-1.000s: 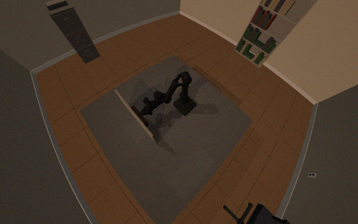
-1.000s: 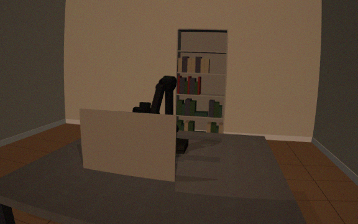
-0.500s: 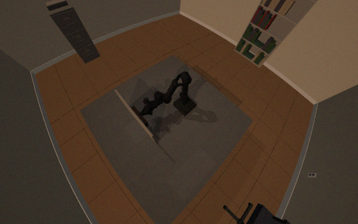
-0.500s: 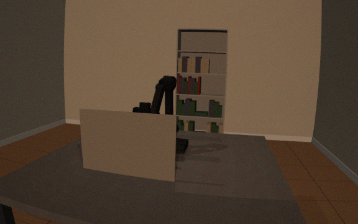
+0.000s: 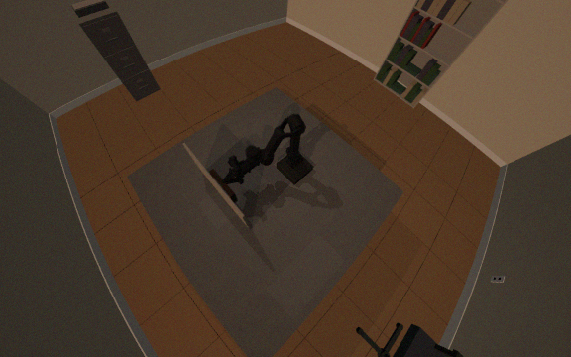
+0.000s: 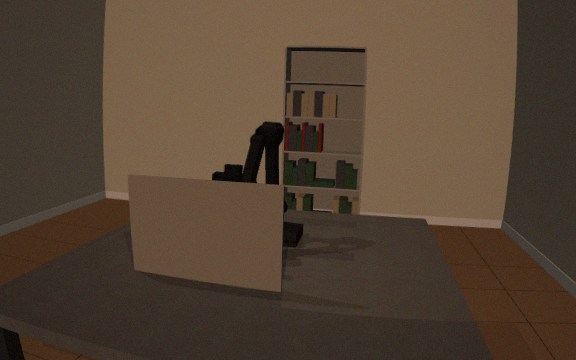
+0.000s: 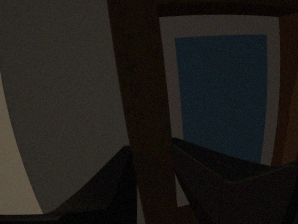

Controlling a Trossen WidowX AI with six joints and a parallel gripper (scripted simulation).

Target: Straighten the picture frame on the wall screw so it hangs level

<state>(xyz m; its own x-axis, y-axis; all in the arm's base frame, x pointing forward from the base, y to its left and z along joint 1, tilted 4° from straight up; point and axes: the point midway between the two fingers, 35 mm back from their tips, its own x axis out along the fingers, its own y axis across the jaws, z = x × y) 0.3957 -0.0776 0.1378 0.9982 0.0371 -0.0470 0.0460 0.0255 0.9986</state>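
My gripper tip is now 50 mm above the picture frame, 10 mm to the left of it and 10 mm short of it. Also, from my gripper tip: wall panel: 60 mm below, 20 mm to the right, 20 mm ahead.
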